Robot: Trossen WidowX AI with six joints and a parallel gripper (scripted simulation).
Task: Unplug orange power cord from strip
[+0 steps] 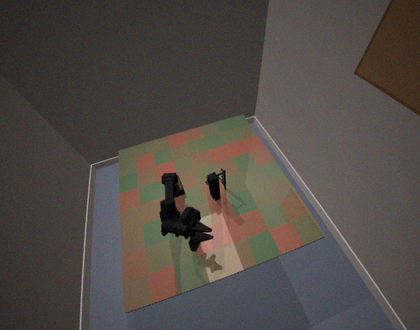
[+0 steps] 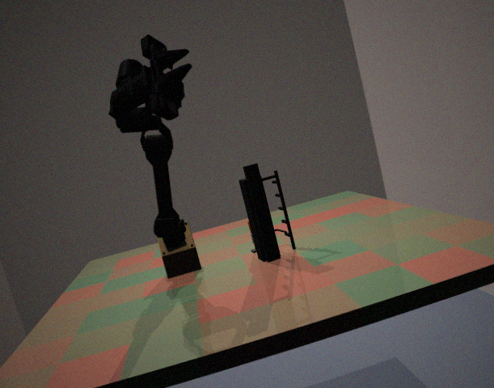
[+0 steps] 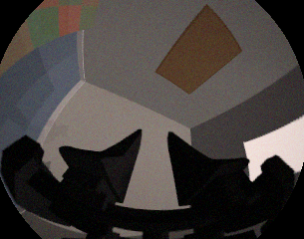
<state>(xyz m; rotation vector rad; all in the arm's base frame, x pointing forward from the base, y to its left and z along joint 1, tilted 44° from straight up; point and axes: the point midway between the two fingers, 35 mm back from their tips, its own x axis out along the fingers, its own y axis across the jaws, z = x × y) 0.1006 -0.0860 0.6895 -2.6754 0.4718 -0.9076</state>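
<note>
My gripper tip is now 460 mm to the right of the orange plug, 460 mm above it and 180 mm short of it.
</note>
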